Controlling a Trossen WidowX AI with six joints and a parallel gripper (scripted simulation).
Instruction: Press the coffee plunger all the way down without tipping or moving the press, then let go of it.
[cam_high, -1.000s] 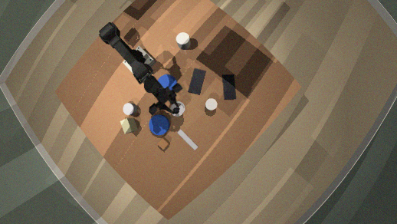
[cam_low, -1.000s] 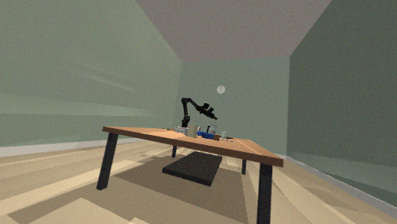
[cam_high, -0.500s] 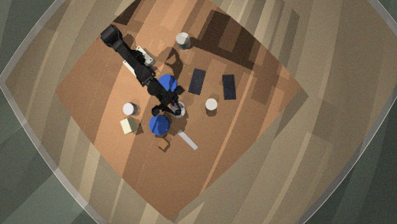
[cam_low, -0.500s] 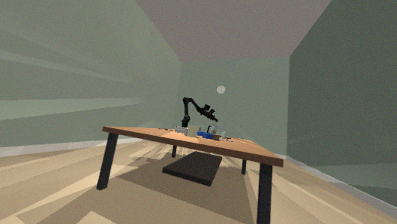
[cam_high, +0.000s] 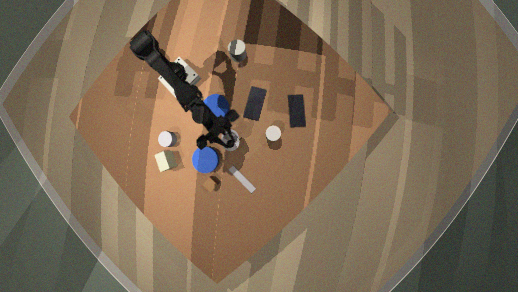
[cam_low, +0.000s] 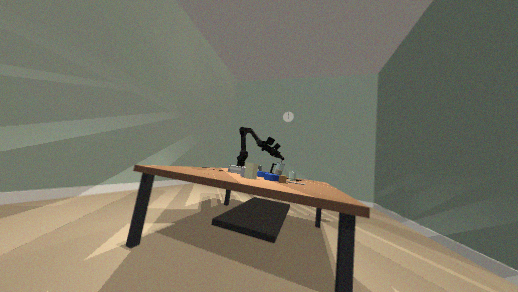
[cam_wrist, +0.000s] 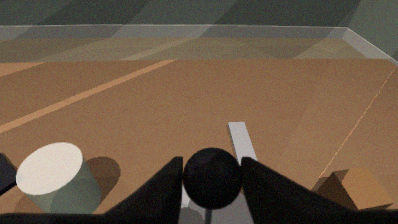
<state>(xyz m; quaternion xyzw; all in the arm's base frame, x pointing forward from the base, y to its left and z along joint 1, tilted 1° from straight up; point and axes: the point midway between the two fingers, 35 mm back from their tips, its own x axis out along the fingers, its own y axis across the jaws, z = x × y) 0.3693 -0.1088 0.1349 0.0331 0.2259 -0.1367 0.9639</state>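
Right now my gripper tip is 4 cm past the coffee press, 1 cm to the right of it and 9 cm above it. Round my gripper tip: grey cup: 29 cm behind, 16 cm to the right, 15 cm below; then beige block: 23 cm behind, 24 cm to the right, 13 cm below; then brown cube: 21 cm to the right, 16 cm below.
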